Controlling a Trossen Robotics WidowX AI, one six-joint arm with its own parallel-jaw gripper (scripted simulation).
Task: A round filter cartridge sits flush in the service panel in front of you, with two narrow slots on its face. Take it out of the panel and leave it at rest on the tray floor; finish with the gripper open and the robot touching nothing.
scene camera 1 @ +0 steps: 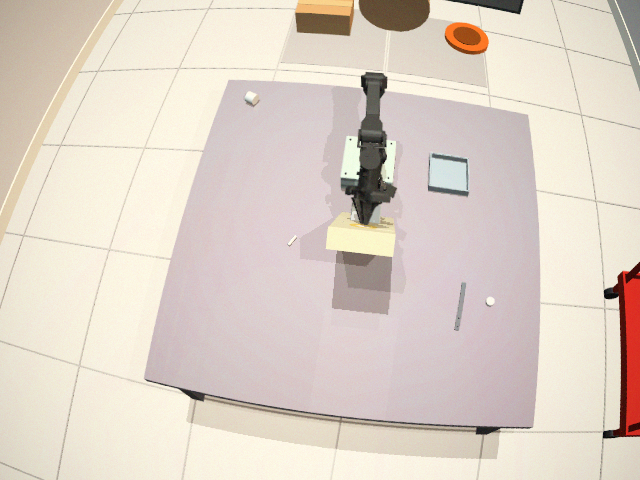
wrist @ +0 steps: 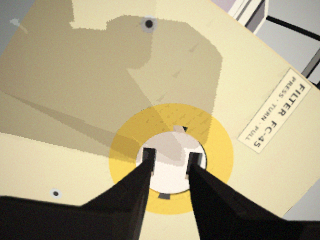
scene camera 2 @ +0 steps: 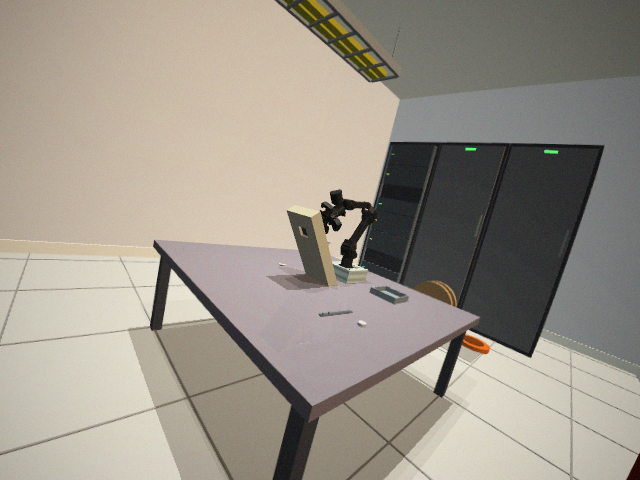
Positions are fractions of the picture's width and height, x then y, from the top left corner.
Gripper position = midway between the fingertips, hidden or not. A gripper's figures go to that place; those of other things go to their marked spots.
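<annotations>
I see a blue-grey tray (scene camera 1: 0.70, 0.36) at 2.05 m from the lens. My gripper (scene camera 1: 0.57, 0.47) is 1.59 m from the lens, while a cream service panel (scene camera 1: 0.59, 0.50) is 1.49 m from the lens. Measured at their marked spots, the blue-grey tray and the cream service panel are 0.64 m apart.
</annotations>
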